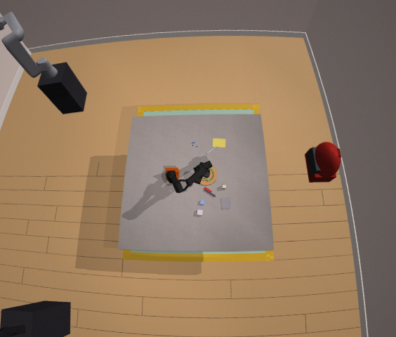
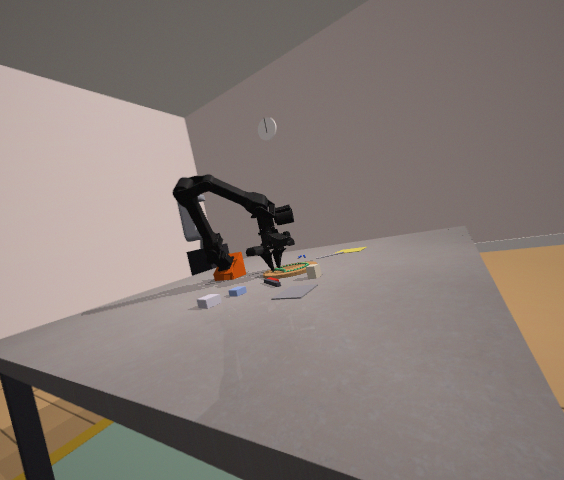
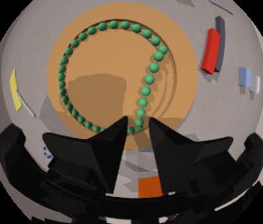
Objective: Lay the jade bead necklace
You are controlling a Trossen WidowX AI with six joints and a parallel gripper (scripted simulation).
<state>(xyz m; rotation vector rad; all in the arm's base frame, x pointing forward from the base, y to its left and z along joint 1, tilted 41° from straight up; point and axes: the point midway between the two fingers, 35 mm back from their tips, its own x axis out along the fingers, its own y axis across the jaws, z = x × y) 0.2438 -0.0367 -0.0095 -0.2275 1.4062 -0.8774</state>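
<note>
The round wooden bead board lies 5 cm ahead of my gripper tip, 1 cm to the left of it and 1 cm below it. Round my gripper tip: beige cube (20 cm ahead, 12 cm to the right); then red-handled tool (6 cm ahead, 14 cm to the right, 1 cm below); then blue block (24 cm to the right, 1 cm below).
</note>
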